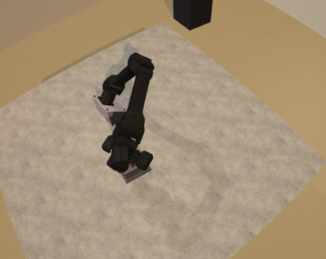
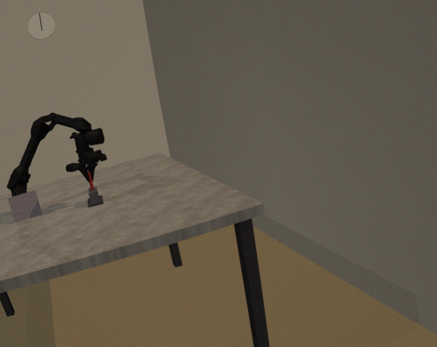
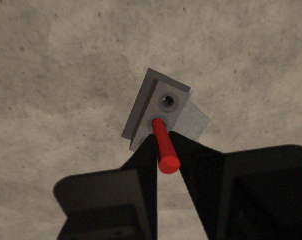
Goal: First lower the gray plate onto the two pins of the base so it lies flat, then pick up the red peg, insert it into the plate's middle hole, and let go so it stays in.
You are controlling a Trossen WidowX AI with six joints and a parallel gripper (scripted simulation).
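Now: gripper tip right at the red peg. Round my gripper tip: gray base (1 cm to the left, 9 cm below); then gray plate (5 cm below).
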